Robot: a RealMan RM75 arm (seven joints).
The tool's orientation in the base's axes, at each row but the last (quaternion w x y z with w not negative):
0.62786, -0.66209, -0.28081, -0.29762
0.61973, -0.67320, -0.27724, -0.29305
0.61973, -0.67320, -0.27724, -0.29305
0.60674, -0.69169, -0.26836, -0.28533
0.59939, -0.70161, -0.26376, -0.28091
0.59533, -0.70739, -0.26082, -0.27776
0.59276, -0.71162, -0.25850, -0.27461
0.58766, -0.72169, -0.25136, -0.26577
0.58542, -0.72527, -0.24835, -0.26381
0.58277, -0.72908, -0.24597, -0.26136
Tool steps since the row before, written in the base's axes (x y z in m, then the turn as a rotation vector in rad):
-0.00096, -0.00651, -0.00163, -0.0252, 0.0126, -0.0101
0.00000, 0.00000, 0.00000, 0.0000, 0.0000, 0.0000
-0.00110, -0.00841, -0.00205, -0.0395, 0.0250, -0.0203
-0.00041, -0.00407, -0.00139, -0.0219, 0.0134, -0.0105
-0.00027, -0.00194, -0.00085, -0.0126, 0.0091, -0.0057
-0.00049, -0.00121, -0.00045, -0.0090, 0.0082, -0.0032
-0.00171, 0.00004, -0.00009, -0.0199, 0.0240, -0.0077
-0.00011, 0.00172, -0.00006, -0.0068, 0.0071, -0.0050
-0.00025, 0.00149, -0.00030, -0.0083, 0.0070, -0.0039
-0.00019, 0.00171, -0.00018, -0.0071, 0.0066, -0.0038
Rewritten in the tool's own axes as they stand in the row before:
-0.00184, 0.00072, -0.00648, -0.0243, -0.0128, 0.0119
0.00000, 0.00000, 0.00000, 0.0000, 0.0000, 0.0000
-0.00234, 0.00122, -0.00832, -0.0414, -0.0174, 0.0241
-0.00139, 0.00115, -0.00393, -0.0224, -0.0101, 0.0128
-0.00086, 0.00067, -0.00184, -0.0126, -0.0063, 0.0087
-0.00071, 0.00016, -0.00117, -0.0083, -0.0053, 0.0078
-0.00128, -0.00113, -0.00009, -0.0186, -0.0123, 0.0231
-0.00003, -0.00035, 0.00169, -0.0080, -0.0023, 0.0072
-0.00031, -0.00024, 0.00149, -0.0084, -0.0041, 0.0068
-0.00017, -0.00034, 0.00169, -0.0075, -0.0033, 0.0065

